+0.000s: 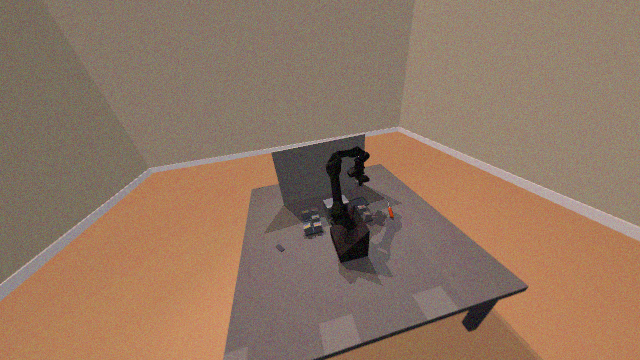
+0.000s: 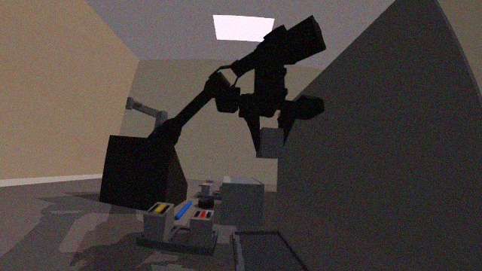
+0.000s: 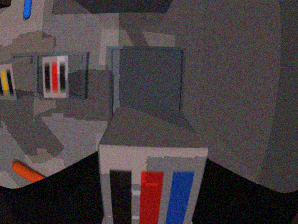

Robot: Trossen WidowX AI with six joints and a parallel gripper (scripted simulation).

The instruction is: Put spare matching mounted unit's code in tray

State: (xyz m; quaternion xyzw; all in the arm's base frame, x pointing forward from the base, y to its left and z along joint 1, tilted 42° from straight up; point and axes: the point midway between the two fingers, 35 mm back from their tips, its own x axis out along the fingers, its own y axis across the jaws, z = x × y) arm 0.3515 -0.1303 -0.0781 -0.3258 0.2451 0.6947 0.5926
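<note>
Right now the dark tray is 16 cm below my gripper tip. Also, from my gripper tip: blue marker pen: 21 cm behind, 15 cm to the left, 16 cm below; grey mounted unit: 6 cm behind, 19 cm to the left, 12 cm below; tall grey panel: 18 cm ahead, 23 cm to the left, 6 cm above.
</note>
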